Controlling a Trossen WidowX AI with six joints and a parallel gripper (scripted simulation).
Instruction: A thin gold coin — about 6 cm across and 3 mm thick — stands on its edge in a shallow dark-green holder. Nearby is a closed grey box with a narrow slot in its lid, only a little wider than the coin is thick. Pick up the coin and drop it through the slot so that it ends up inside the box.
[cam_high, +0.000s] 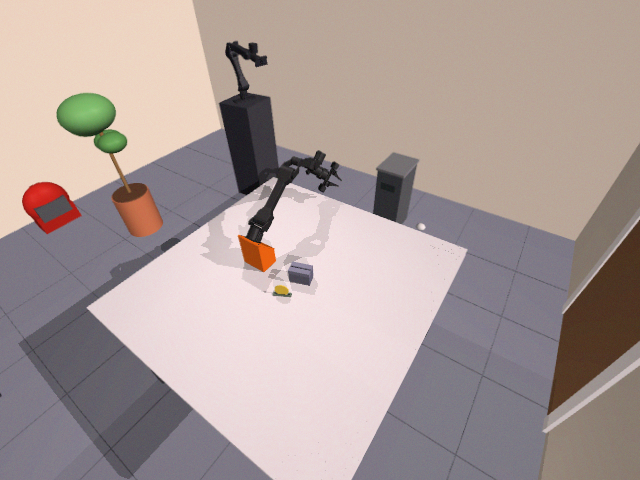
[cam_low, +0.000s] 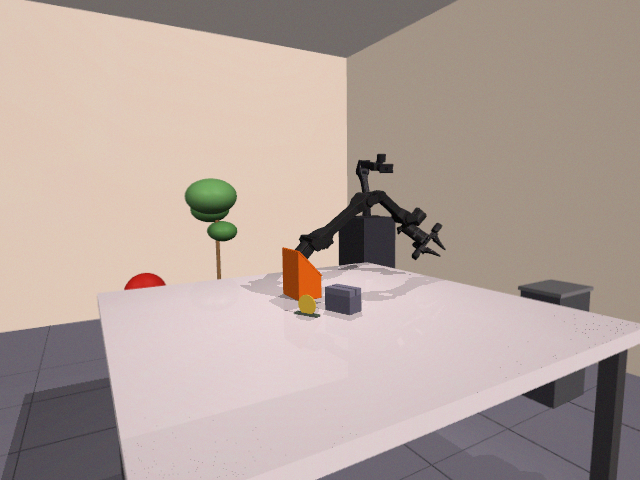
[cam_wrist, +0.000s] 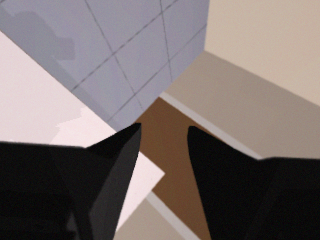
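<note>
My gripper tip is 13 cm short of the gold coin, 78 cm to the left of it and 8 cm above it.
</note>
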